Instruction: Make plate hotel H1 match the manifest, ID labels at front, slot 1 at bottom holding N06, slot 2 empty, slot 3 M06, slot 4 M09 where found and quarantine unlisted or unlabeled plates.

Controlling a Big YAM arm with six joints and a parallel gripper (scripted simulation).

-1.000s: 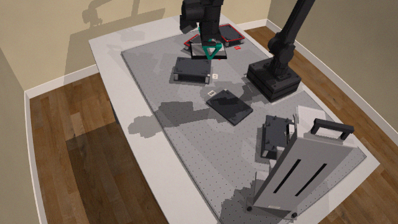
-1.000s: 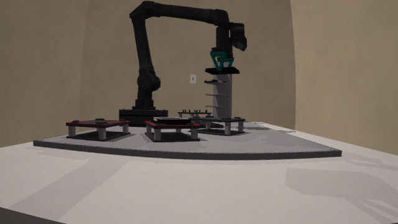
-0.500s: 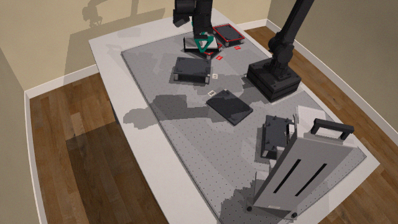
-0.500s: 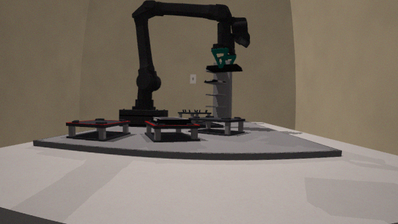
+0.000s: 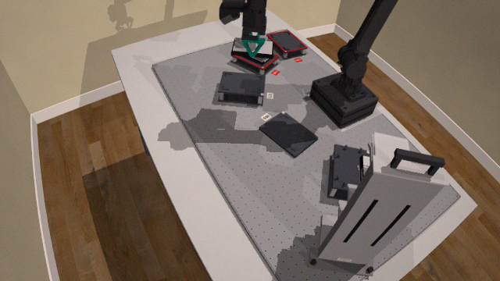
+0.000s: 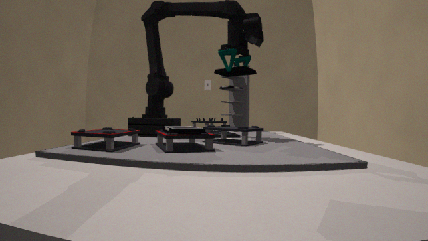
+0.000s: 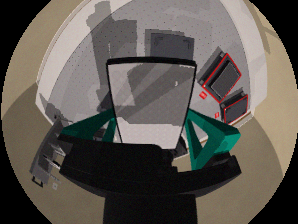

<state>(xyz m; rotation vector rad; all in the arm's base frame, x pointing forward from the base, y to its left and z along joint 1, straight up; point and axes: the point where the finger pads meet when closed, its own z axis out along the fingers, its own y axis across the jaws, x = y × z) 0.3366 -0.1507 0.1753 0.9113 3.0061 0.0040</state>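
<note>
My gripper is now 340 mm past the red-rimmed quarantine nest, 260 mm to the left of it and 210 mm above it. The rest, counted from my hand: white plate: 10 mm ahead, 570 mm to the left, 90 mm above; H1 deck label: 100 mm behind, 590 mm to the left, 250 mm below; plate hotel H1: 60 mm ahead, 630 mm to the left, 40 mm below.
</note>
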